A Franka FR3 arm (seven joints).
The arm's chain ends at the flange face. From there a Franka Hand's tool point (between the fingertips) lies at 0.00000 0.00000 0.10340 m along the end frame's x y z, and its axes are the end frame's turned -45 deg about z.
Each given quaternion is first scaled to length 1.
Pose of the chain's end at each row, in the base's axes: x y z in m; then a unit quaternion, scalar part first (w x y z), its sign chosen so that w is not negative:
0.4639 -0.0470 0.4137 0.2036 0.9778 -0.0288 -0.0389
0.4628 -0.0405 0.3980 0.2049 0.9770 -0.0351 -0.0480
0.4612 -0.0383 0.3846 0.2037 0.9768 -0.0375 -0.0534
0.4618 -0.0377 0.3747 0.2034 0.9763 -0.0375 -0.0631
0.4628 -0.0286 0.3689 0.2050 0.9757 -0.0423 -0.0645
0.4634 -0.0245 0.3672 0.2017 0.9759 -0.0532 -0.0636
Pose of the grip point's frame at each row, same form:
0.4548 -0.0879 0.3192 0.1732 0.9144 0.3476 -0.1139
0.4516 -0.0815 0.3038 0.1709 0.9160 0.3414 -0.1228
0.4488 -0.0790 0.2904 0.1678 0.9168 0.3392 -0.1273
0.4475 -0.0783 0.2807 0.1638 0.9164 0.3390 -0.1361
0.4480 -0.0694 0.2751 0.1647 0.9176 0.3343 -0.1380
0.4483 -0.0645 0.2731 0.1620 0.9220 0.3243 -0.1360

